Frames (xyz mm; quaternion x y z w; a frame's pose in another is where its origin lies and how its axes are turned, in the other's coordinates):
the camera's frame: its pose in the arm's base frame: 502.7 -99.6 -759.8 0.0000 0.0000 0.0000 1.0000
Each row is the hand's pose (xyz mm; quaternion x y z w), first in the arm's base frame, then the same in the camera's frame.
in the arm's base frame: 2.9 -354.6 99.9 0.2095 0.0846 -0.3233 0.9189
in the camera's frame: -499.8 -255.0 859.7 0.2095 0.0846 -0.3233 0.9189
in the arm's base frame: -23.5 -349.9 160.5 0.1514 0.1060 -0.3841 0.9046
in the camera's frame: -526.2 -250.3 920.3 0.1514 0.1060 -0.3841 0.9046
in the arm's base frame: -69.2 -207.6 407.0 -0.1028 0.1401 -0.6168 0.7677
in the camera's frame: -571.9 -108.0 1166.8 -0.1028 0.1401 -0.6168 0.7677
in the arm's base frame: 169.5 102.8 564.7 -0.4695 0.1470 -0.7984 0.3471
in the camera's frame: -333.2 202.4 1324.5 -0.4695 0.1470 -0.7984 0.3471
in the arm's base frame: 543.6 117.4 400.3 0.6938 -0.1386 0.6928 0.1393
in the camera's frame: 40.9 217.0 1160.1 0.6938 -0.1386 0.6928 0.1393
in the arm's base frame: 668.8 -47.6 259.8 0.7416 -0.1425 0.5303 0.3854
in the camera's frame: 166.1 52.0 1019.6 0.7416 -0.1425 0.5303 0.3854
